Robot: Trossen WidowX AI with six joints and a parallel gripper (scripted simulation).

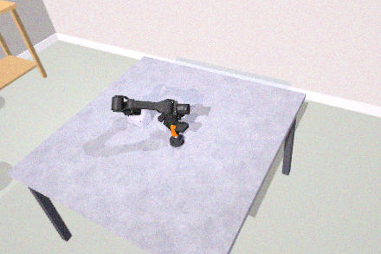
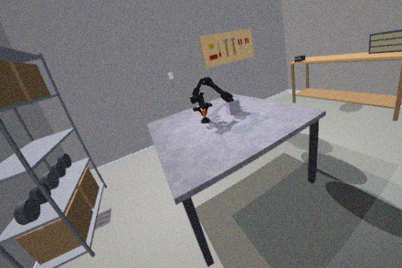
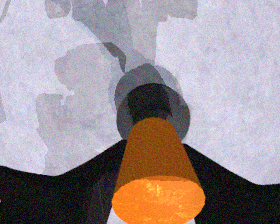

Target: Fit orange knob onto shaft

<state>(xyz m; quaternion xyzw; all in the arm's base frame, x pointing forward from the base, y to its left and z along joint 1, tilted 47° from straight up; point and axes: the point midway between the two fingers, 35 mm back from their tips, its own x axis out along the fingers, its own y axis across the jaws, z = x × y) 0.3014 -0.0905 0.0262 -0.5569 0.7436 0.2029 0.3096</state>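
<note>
Now: the orange knob 3 cm above my gripper tip. From my gripper tip the other things lie so: dark round pedestal: 4 cm below.
</note>
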